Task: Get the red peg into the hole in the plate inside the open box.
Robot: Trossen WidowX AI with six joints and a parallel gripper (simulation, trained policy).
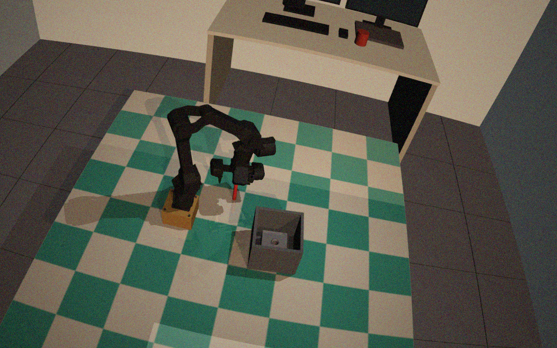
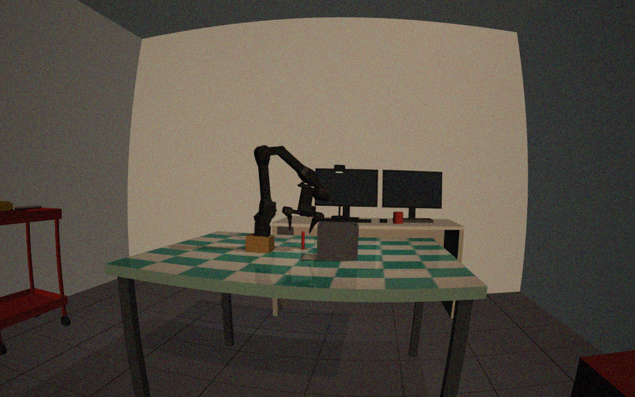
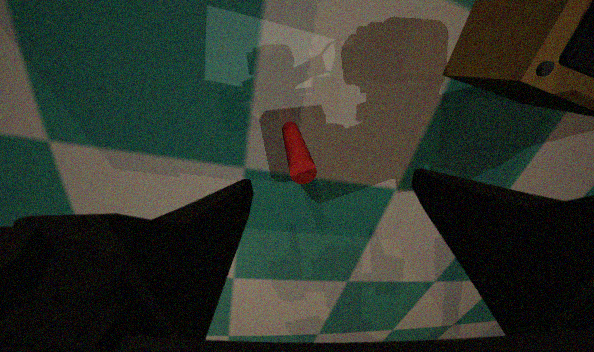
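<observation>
Right now the red peg is 4 cm below my gripper tip and 2 cm ahead of it. Round my gripper tip: light grey plate 21 cm to the right, 18 cm ahead, 3 cm below.
</observation>
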